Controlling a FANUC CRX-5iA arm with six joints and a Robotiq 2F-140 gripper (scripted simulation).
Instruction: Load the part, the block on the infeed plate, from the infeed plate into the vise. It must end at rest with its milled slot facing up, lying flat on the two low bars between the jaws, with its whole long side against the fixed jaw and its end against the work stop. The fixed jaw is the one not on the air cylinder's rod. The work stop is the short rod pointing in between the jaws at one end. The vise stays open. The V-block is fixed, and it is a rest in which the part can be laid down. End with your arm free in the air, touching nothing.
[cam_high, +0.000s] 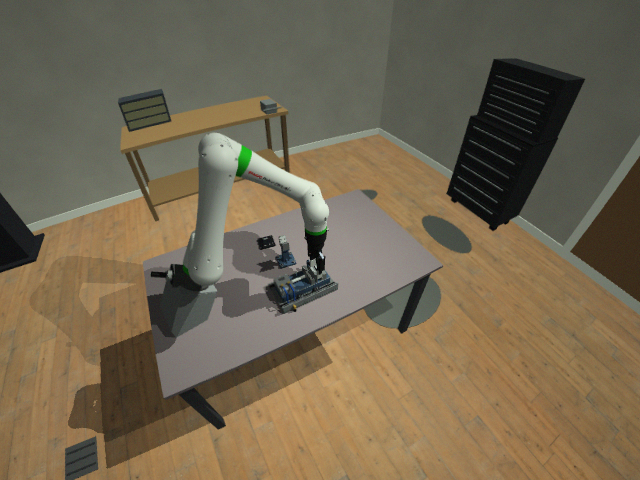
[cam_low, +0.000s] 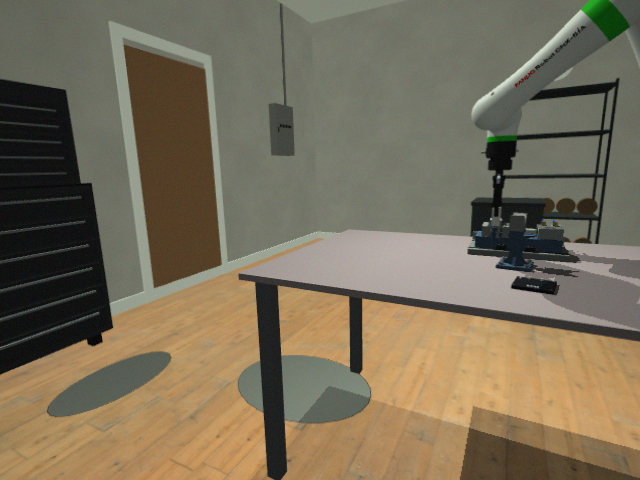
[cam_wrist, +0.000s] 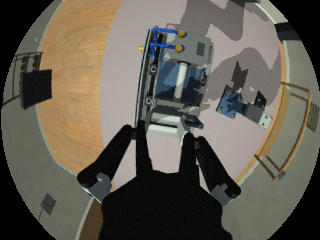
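The part is 2 cm below my hand. From my hand the other things lie so: air cylinder: 16 cm behind, 1 cm to the left, 5 cm below; then vise: 7 cm behind, 2 cm to the left, 8 cm below; then black infeed plate: 13 cm behind, 41 cm to the left, 12 cm below.
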